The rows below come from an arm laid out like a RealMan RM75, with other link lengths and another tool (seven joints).
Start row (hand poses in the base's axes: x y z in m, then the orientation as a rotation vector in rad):
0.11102, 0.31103, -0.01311, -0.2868, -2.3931, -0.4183
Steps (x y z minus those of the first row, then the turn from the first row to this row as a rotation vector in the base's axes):
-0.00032, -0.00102, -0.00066, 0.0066, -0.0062, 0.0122
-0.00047, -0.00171, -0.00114, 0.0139, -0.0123, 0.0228
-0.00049, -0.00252, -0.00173, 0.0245, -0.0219, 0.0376
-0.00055, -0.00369, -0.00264, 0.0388, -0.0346, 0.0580
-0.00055, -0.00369, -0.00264, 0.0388, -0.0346, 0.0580
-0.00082, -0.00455, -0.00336, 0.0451, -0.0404, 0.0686
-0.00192, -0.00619, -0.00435, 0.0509, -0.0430, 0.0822
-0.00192, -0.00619, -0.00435, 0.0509, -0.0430, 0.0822
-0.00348, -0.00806, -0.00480, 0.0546, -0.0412, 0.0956
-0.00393, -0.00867, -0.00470, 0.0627, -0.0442, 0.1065
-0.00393, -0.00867, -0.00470, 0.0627, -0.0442, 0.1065
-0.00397, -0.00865, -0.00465, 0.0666, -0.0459, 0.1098
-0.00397, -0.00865, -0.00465, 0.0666, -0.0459, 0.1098
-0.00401, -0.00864, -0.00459, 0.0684, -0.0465, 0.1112
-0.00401, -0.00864, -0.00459, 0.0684, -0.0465, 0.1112
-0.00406, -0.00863, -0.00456, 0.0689, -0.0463, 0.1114
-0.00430, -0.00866, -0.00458, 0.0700, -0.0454, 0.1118
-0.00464, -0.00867, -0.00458, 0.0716, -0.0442, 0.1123
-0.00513, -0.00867, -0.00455, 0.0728, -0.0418, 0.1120
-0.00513, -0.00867, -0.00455, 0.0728, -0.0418, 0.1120
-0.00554, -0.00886, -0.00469, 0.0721, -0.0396, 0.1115
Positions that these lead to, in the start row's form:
0.11070, 0.31001, -0.01377, -0.2682, -2.3979, -0.4220
0.11055, 0.30932, -0.01425, -0.2511, -2.4023, -0.4272
0.11053, 0.30851, -0.01484, -0.2269, -2.4091, -0.4352
0.11047, 0.30734, -0.01575, -0.1937, -2.4178, -0.4457
0.11047, 0.30734, -0.01575, -0.1937, -2.4178, -0.4457
0.11020, 0.30648, -0.01647, -0.1770, -2.4217, -0.4496
0.10910, 0.30484, -0.01746, -0.1574, -2.4227, -0.4507
0.10910, 0.30484, -0.01746, -0.1574, -2.4227, -0.4507
0.10754, 0.30297, -0.01791, -0.1398, -2.4199, -0.4483
0.10709, 0.30236, -0.01781, -0.1224, -2.4203, -0.4535
0.10709, 0.30236, -0.01781, -0.1224, -2.4203, -0.4535
0.10705, 0.30238, -0.01776, -0.1163, -2.4207, -0.4570
0.10705, 0.30238, -0.01776, -0.1163, -2.4207, -0.4570
0.10701, 0.30239, -0.01770, -0.1137, -2.4207, -0.4586
0.10701, 0.30239, -0.01770, -0.1137, -2.4207, -0.4586
0.10696, 0.30240, -0.01767, -0.1132, -2.4204, -0.4590
0.10672, 0.30237, -0.01769, -0.1124, -2.4192, -0.4599
0.10638, 0.30236, -0.01769, -0.1113, -2.4175, -0.4613
0.10589, 0.30236, -0.01766, -0.1116, -2.4148, -0.4623
0.10589, 0.30236, -0.01766, -0.1116, -2.4148, -0.4623
0.10548, 0.30217, -0.01780, -0.1129, -2.4129, -0.4612

